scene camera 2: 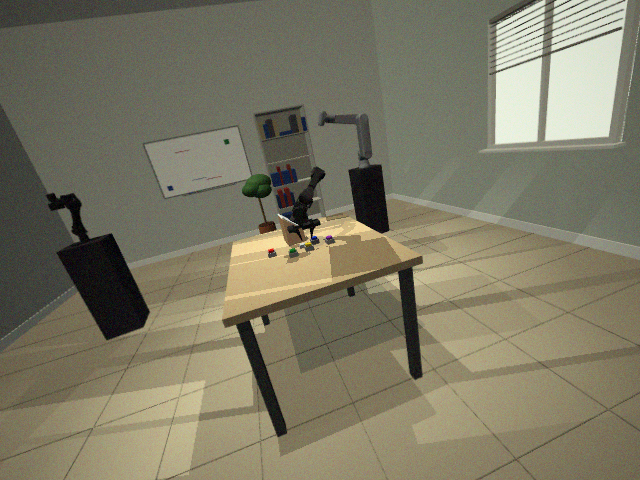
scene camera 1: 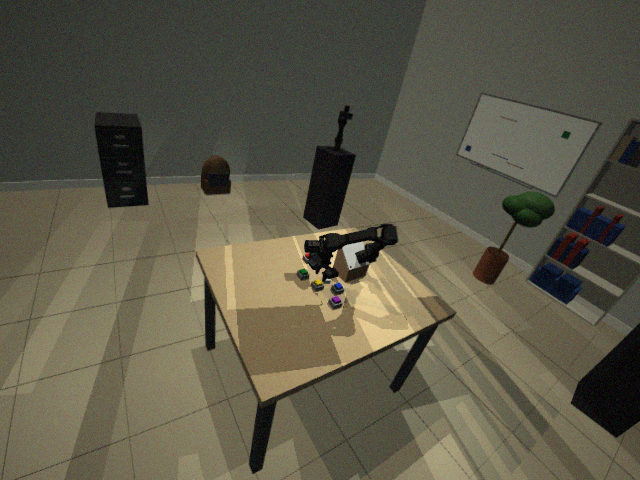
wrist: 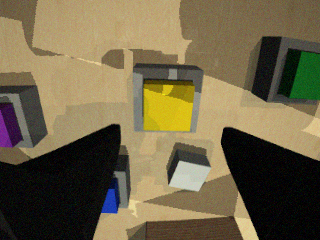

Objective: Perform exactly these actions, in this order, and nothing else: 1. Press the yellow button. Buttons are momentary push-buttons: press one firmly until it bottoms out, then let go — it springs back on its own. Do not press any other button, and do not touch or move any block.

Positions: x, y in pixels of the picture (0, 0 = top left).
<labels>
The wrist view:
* my gripper: 172, 133
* small pale block: 188, 170
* yellow button: 168, 105
</labels>
